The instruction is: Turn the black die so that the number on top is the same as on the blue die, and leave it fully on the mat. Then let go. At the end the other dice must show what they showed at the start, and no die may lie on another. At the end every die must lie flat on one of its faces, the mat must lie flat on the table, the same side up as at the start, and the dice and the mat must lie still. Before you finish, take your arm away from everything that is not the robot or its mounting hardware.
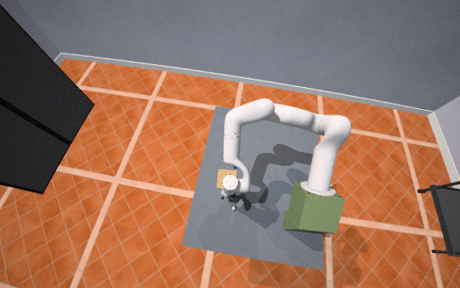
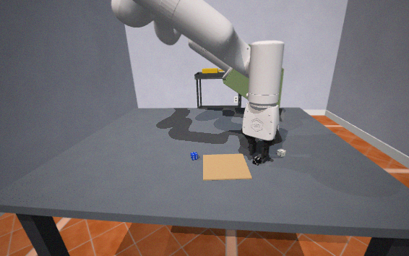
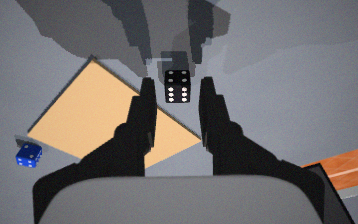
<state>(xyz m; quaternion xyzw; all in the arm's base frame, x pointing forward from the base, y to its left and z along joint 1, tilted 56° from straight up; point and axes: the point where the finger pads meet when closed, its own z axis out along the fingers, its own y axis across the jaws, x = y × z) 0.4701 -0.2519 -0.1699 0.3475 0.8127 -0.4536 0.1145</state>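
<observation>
The black die lies 40 mm below my hand. The rest, counted from my hand: tan mat: 10 mm ahead, 110 mm to the right, 40 mm below; then white die: 40 mm behind, 90 mm to the left, 40 mm below; then blue die: 40 mm behind, 210 mm to the right, 40 mm below.
</observation>
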